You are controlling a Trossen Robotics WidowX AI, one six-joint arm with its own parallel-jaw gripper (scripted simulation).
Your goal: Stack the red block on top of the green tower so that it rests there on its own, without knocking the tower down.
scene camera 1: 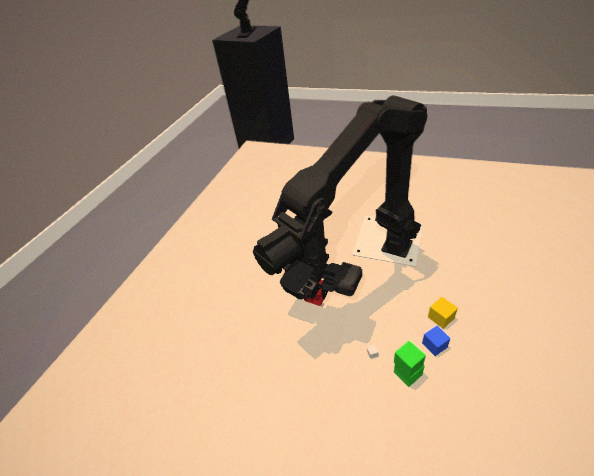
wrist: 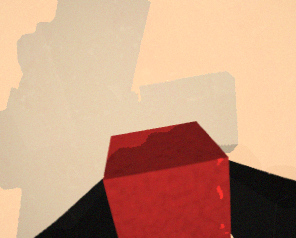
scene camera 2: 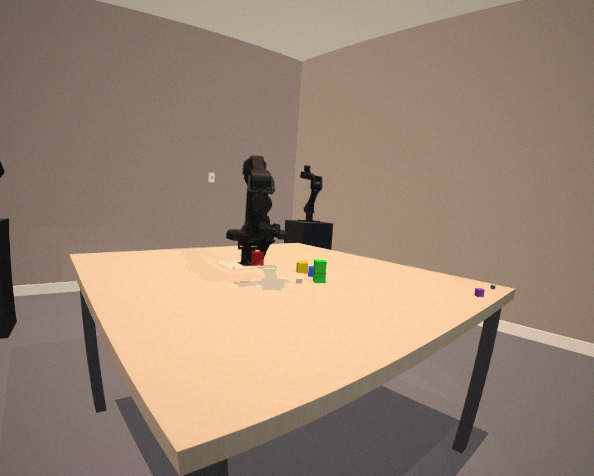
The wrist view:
gripper: 161, 173
red block: 175, 174, held by the gripper
